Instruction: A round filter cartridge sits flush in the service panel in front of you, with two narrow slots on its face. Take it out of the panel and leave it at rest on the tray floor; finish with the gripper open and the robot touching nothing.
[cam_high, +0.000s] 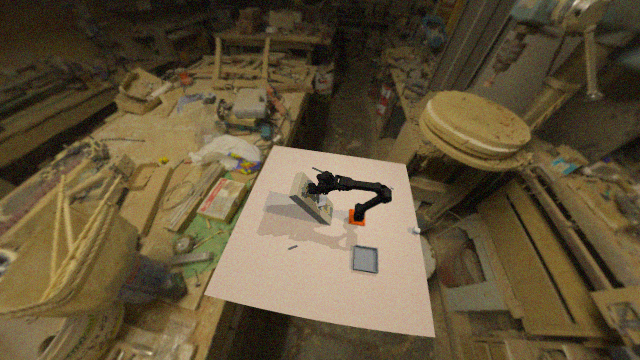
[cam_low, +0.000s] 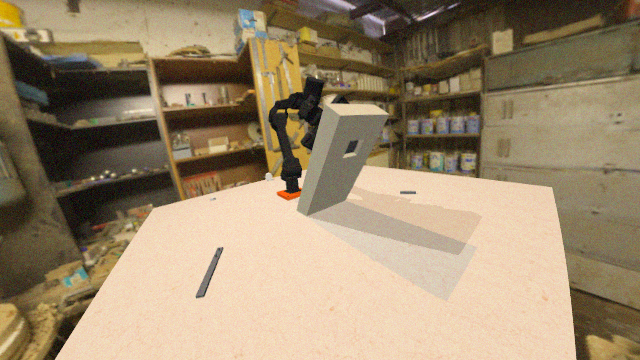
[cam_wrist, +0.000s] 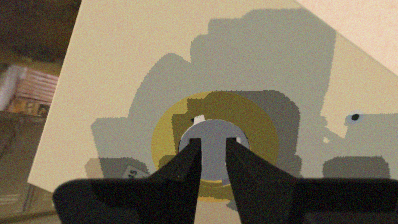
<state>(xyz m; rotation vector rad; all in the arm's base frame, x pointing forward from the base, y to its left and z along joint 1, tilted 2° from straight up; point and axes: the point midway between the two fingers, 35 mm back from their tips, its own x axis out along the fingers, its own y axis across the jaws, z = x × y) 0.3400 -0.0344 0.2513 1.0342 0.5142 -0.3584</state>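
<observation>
The round filter cartridge lies 10 mm below my gripper tip and 10 mm ahead of it. The rest, counted from my gripper tip: service panel (80 mm below, 40 mm behind); grey tray (410 mm behind, 320 mm to the left, 230 mm below).
</observation>
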